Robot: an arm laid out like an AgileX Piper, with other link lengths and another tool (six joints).
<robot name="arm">
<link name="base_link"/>
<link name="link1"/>
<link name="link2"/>
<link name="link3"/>
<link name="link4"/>
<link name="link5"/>
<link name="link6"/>
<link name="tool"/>
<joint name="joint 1" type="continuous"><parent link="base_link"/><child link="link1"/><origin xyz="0 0 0.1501" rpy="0 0 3.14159"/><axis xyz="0 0 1"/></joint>
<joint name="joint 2" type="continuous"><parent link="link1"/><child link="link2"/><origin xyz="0 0 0" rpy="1.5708 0 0"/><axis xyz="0 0 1"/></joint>
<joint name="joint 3" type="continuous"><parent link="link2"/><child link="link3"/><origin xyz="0.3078 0.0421 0" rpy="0 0 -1.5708"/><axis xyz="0 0 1"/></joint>
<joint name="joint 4" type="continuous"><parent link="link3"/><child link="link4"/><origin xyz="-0.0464 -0.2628 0" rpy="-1.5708 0 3.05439"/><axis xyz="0 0 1"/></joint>
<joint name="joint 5" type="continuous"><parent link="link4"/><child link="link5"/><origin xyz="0 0 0" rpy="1.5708 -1.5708 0"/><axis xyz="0 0 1"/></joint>
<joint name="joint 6" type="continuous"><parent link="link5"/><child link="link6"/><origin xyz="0.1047 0 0" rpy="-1.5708 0 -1.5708"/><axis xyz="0 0 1"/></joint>
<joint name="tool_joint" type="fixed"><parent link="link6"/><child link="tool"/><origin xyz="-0.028 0.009 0.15" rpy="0.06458 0 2.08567"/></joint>
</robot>
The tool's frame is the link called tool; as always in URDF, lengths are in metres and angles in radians. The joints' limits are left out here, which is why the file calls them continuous.
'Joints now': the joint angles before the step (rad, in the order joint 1, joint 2, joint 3, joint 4, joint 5, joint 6). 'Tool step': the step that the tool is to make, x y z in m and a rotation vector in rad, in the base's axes. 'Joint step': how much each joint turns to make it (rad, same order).
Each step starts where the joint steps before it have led.
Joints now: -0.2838, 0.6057, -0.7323, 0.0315, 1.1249, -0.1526
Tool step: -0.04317, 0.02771, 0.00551, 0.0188, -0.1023, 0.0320
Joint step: -0.0002, -0.2491, 0.0240, 0.0577, 0.1327, -0.0081
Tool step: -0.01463, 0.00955, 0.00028, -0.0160, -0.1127, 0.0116
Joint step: 0.0002, -0.1623, 0.0381, 0.0200, 0.0117, -0.0011
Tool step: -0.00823, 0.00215, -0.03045, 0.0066, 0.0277, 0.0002
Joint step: 0.0001, -0.0711, 0.0914, -0.0012, 0.0081, 0.0001
